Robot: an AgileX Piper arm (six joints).
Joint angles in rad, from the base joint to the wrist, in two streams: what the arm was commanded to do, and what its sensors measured. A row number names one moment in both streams.
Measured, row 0: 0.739 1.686 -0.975 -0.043 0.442 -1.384
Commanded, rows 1 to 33: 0.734 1.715 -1.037 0.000 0.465 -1.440; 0.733 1.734 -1.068 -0.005 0.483 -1.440; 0.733 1.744 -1.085 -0.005 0.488 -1.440; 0.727 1.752 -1.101 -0.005 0.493 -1.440; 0.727 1.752 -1.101 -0.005 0.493 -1.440; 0.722 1.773 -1.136 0.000 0.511 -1.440; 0.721 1.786 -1.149 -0.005 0.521 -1.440; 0.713 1.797 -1.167 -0.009 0.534 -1.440; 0.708 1.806 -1.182 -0.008 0.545 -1.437; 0.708 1.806 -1.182 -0.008 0.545 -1.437; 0.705 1.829 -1.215 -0.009 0.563 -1.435; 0.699 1.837 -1.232 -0.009 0.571 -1.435; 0.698 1.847 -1.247 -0.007 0.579 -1.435; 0.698 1.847 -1.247 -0.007 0.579 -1.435; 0.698 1.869 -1.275 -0.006 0.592 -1.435; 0.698 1.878 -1.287 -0.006 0.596 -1.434; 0.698 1.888 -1.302 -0.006 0.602 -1.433; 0.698 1.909 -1.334 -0.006 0.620 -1.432; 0.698 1.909 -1.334 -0.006 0.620 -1.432; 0.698 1.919 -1.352 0.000 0.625 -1.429; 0.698 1.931 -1.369 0.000 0.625 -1.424; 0.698 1.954 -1.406 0.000 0.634 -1.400; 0.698 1.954 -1.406 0.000 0.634 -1.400; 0.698 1.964 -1.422 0.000 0.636 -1.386; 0.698 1.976 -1.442 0.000 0.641 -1.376; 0.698 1.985 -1.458 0.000 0.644 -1.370; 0.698 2.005 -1.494 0.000 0.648 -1.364; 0.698 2.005 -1.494 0.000 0.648 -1.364; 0.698 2.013 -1.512 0.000 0.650 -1.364; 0.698 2.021 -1.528 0.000 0.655 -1.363; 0.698 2.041 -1.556 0.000 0.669 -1.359; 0.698 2.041 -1.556 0.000 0.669 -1.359; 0.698 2.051 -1.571 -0.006 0.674 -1.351
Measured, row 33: 0.700 2.035 -1.528 0.009 0.673 -1.378
